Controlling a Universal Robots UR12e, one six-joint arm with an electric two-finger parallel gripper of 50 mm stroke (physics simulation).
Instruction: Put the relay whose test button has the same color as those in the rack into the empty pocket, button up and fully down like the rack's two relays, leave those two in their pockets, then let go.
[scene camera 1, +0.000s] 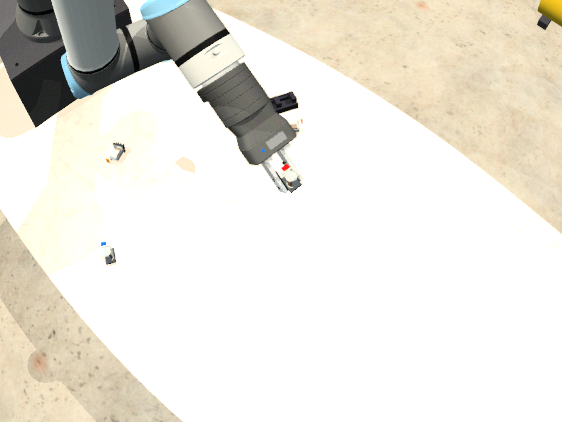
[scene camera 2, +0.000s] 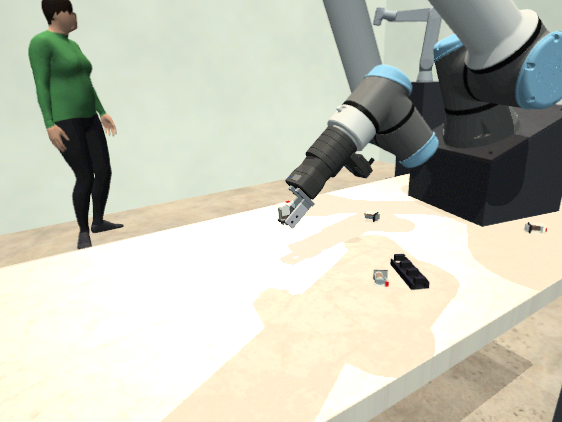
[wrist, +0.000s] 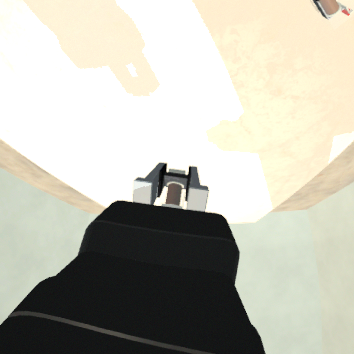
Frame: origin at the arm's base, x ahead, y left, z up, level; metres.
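Where they show: gripper, fingertip midpoint: (scene camera 1: 291, 185) (scene camera 2: 285, 223) (wrist: 176, 174); arm's base at its link origin: (scene camera 2: 480, 131).
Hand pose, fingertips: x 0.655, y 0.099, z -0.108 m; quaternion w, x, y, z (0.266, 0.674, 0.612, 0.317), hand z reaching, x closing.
Note:
Things, the pixels of their top centre, and the offset from my fingertips.
- black rack at its top centre: (scene camera 1: 269, 102) (scene camera 2: 409, 265) dz -0.083, dx -0.202, dy +0.132 m
- blue-button relay at its top centre: (scene camera 1: 104, 247) dz -0.062, dx -0.156, dy -0.283 m
- orange-button relay at its top centre: (scene camera 1: 114, 150) (scene camera 2: 371, 212) dz -0.085, dx -0.332, dy -0.153 m
- further red-button relay at its top centre: (scene camera 2: 536, 224) dz -0.085, dx -0.617, dy +0.118 m
My gripper (scene camera 1: 291, 183) (scene camera 2: 291, 217) (wrist: 176, 174) is shut on a relay (scene camera 1: 291, 178) (scene camera 2: 285, 212) (wrist: 174, 194) with a red button and dark base, held above the table, button toward the palm. The black rack (scene camera 1: 286, 107) (scene camera 2: 403, 276) lies apart from the gripper; arm hides part of it in scene camera 1. No relays are visible in its pockets. Another red-button relay (scene camera 1: 295, 127) (scene camera 2: 380, 277) lies beside the rack. A blue-button relay (scene camera 1: 108, 254) and an orange-button relay (scene camera 1: 117, 152) (scene camera 2: 371, 216) are on the table. A further red-button relay (scene camera 2: 535, 228) lies near the robot base.
The black robot base (scene camera 1: 47, 85) (scene camera 2: 482, 185) stands at the table's back. A relay (wrist: 329, 6) with a red button shows at the wrist view's top right. A person (scene camera 2: 65, 75) in green stands beyond the table. Another arm (scene camera 2: 427, 45) stands behind.

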